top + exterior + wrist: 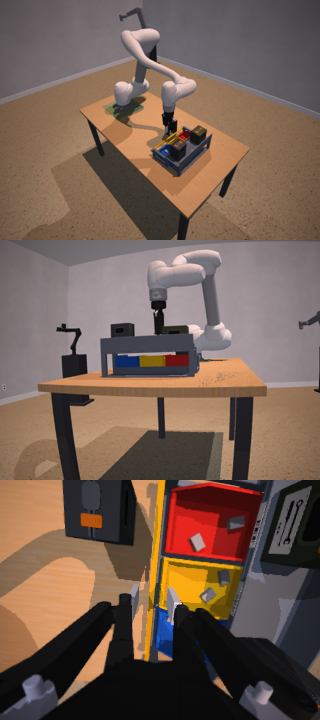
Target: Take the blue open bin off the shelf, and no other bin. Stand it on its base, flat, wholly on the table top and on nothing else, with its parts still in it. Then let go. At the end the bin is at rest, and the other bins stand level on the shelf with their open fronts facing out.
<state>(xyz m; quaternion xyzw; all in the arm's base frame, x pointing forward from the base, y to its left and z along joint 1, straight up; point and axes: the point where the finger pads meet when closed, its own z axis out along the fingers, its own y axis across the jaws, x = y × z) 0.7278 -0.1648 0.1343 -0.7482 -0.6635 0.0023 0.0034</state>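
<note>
The thin yellow rod lies 8 cm below my hand. From my hand the other things lie so: blue open bin 12 cm to the right, 10 cm below, 9 cm ahead; dark box 12 cm to the left, 8 cm below, 6 cm behind; yellow bin 10 cm below, 10 cm ahead, 1 cm to the right.
</note>
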